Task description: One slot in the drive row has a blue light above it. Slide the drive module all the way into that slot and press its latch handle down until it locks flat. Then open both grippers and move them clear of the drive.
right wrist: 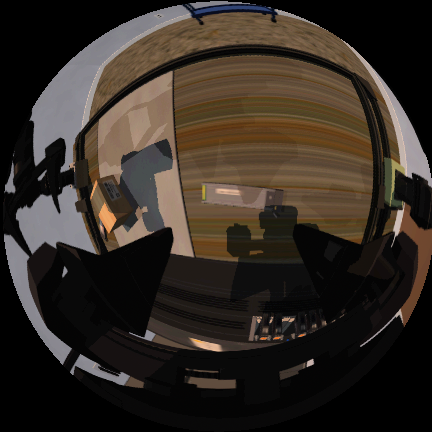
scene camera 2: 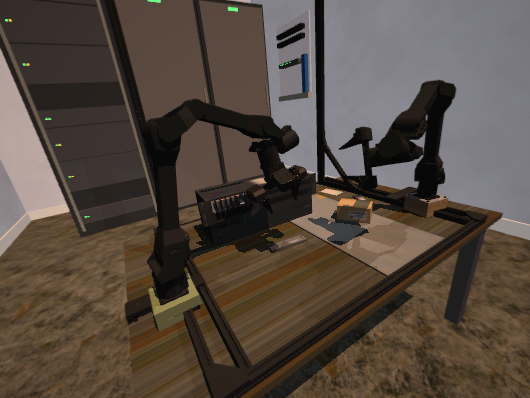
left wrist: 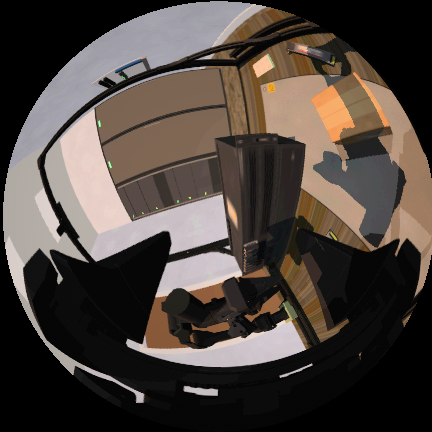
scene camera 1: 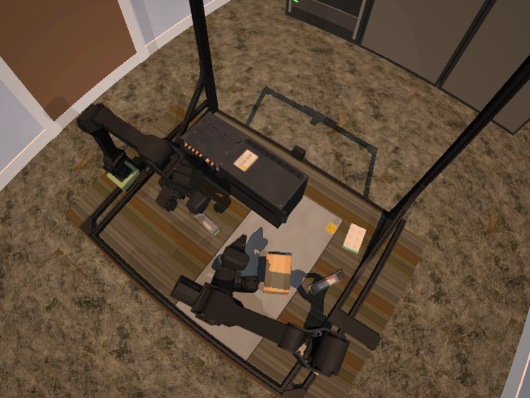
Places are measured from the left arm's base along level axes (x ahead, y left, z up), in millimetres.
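Where they show: left gripper, fingertip midpoint: [right wrist: 42,234] [scene camera 2: 340,163] [left wrist: 235,236] [scene camera 1: 241,242]; right gripper, fingertip midpoint: [right wrist: 235,232] [scene camera 2: 284,206] [left wrist: 279,282]; left arm's base, origin of the base link: [right wrist: 71,175] [scene camera 2: 426,196]; right arm's base, origin of the base link: [right wrist: 398,185] [scene camera 2: 172,291] [left wrist: 284,313] [scene camera 1: 122,172].
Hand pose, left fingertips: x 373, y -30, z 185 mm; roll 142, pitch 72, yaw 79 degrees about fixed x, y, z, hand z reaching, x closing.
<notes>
Each offset is from my left fingertips to the centre of the thing. "spot": to the spot under its first point. Level surfaces: height alone.
The dark drive chassis {dx +249, dy -203, dz -159 mm} [scene camera 1: 270,182] [scene camera 2: 295,200] [left wrist: 260,200] [right wrist: 200,285] stands at the table's back, its drive row {spot: dx +344, dy -105, dz -75 mm} [scene camera 1: 200,154] [scene camera 2: 230,204] [right wrist: 285,325] at one end. A small bluish spot shows at the row in the right wrist view. A grey module {dx +213, dy +3, dz -242 mm} [scene camera 1: 206,224] [scene camera 2: 289,243] [right wrist: 240,195] with a yellow-green end lies flat before the chassis. Another module {dx -232, dy -164, dz -242 mm} [scene camera 1: 326,281] [left wrist: 311,52] lies beyond the carton. My right gripper [scene camera 1: 184,200] [scene camera 2: 281,202] [right wrist: 235,232] is open and empty, above the table near the chassis. My left gripper [scene camera 1: 252,262] [scene camera 2: 342,163] [left wrist: 235,236] is open and empty, raised over the mat.
An orange-brown carton {dx -105, dy -50, dz -215 mm} [scene camera 1: 278,272] [scene camera 2: 354,210] [left wrist: 350,107] [right wrist: 111,200] stands on the pale mat {dz -245 mm} [scene camera 1: 310,235] [scene camera 2: 400,250] [left wrist: 290,110]. A light card {dx -196, dy -350, dz -246 mm} [scene camera 1: 354,237] [left wrist: 263,65] lies beside the mat. Dark frame rails run along the table edges, with tall posts at the back.
</notes>
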